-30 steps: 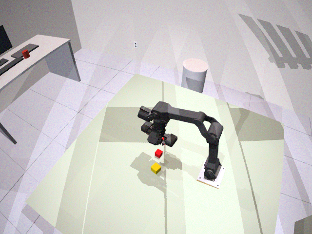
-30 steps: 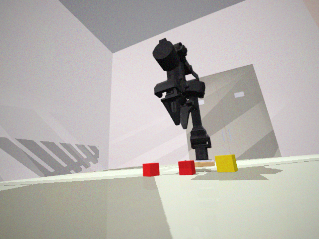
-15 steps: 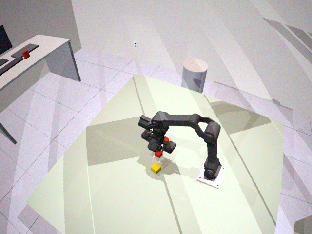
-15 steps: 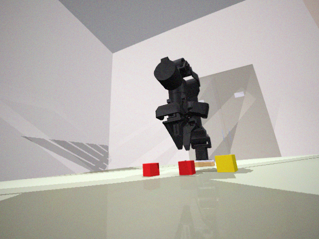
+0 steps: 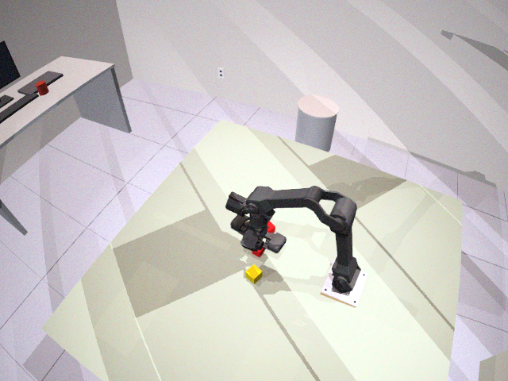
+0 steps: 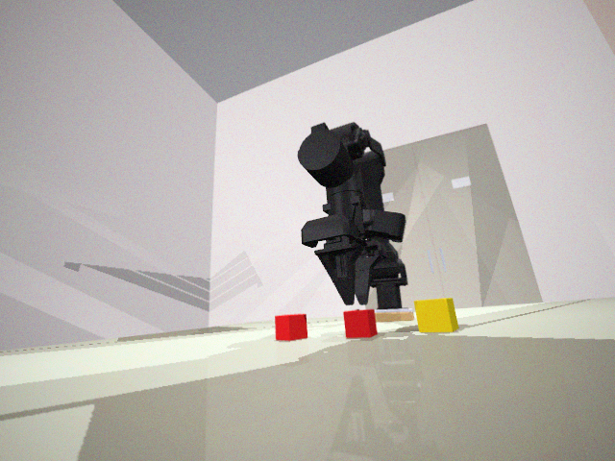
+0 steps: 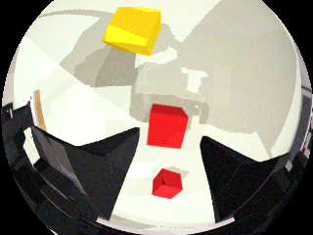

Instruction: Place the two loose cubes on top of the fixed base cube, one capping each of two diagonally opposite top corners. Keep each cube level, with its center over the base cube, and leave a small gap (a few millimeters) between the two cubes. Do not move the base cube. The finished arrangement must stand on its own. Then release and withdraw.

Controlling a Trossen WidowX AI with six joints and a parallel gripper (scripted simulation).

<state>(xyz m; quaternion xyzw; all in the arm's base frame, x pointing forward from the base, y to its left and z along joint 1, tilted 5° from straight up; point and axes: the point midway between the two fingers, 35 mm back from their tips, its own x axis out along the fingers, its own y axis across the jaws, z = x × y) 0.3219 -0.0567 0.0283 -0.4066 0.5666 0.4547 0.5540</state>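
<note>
Right now my gripper tip is 20 mm past the yellow cube, 100 mm to the right of it and 20 mm above it.
</note>
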